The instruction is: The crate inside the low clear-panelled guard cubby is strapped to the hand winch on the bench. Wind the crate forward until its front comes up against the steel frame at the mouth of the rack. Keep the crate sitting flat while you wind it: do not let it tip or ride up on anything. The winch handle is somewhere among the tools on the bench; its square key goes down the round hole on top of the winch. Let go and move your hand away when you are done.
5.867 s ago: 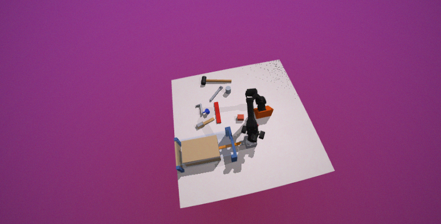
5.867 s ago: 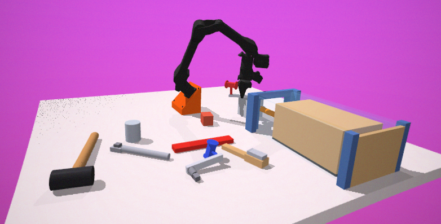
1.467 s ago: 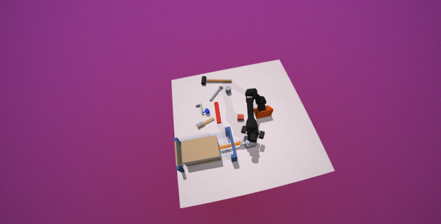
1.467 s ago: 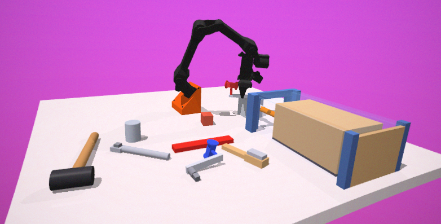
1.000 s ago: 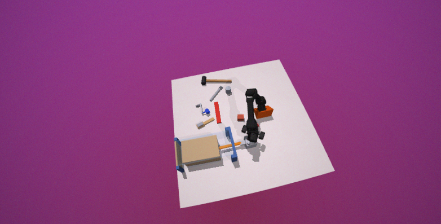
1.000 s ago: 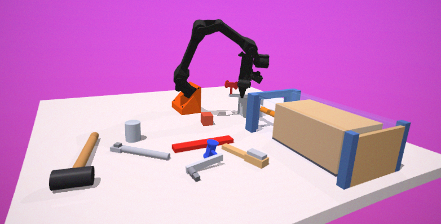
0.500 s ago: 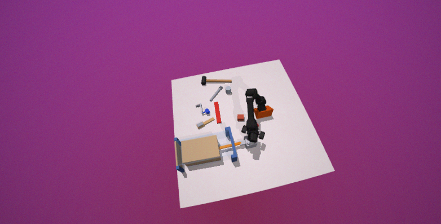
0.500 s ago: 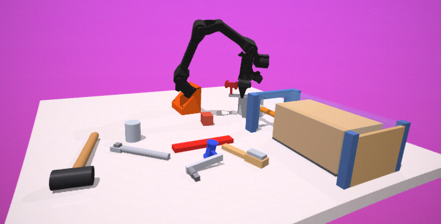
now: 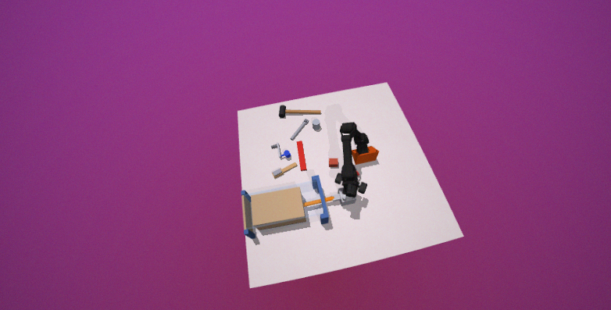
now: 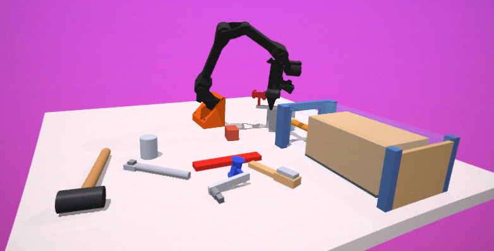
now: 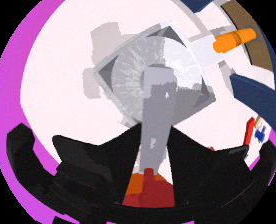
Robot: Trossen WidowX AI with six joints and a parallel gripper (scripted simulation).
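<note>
Right now the red-knobbed crank is 20 mm above my gripper tip, 10 mm to the right of it and 10 mm behind it. Also, from my gripper tip: red knob 50 mm above, 40 mm to the right, 30 mm behind; red bar 330 mm to the right, 250 mm ahead, 80 mm below; grey winch 60 mm below, 30 mm to the left, 10 mm ahead.
</note>
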